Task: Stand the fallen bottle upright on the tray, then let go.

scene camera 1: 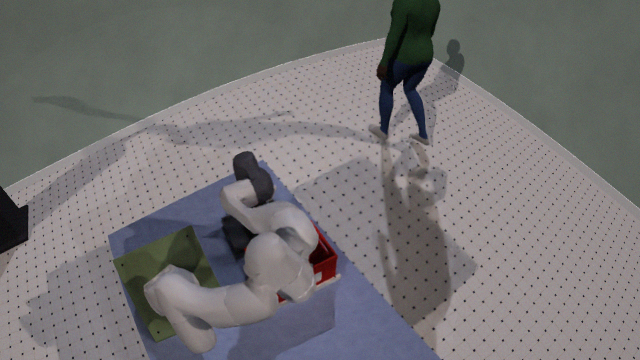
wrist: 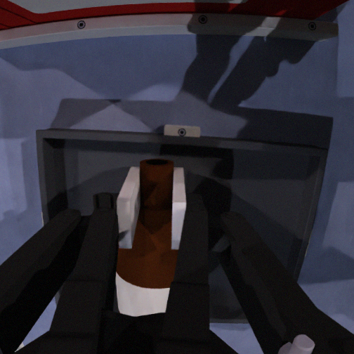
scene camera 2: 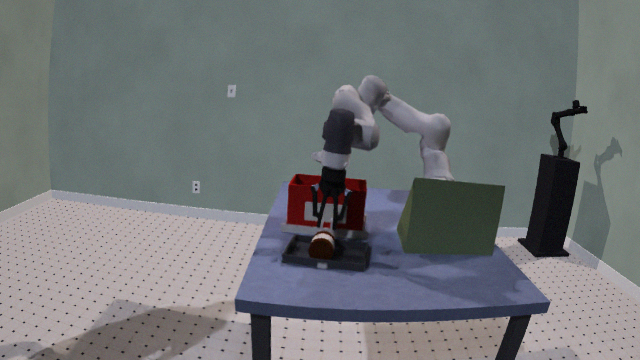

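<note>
The brown bottle [scene camera 2: 321,246] [wrist: 147,260] with a white label lies on its side over the dark tray [scene camera 1: 234,235] [scene camera 2: 350,264] [wrist: 100,135]. Its base faces scene camera 2 and its neck points toward the red bin. My gripper [scene camera 2: 328,224] [wrist: 156,184] points down above the tray and is shut on the bottle's neck, with one pale pad on each side of it in the wrist view. The bottle's lower part is hidden behind the gripper in the wrist view. The arm hides the bottle and fingertips in scene camera 1.
The red bin [scene camera 1: 327,268] [scene camera 2: 296,205] stands just behind the tray. A green slanted block [scene camera 1: 155,252] [scene camera 2: 452,217] stands to the tray's right in scene camera 2. A person [scene camera 1: 412,40] is on the floor beyond the table [scene camera 2: 395,295]. A black pedestal [scene camera 2: 555,200] stands farther right.
</note>
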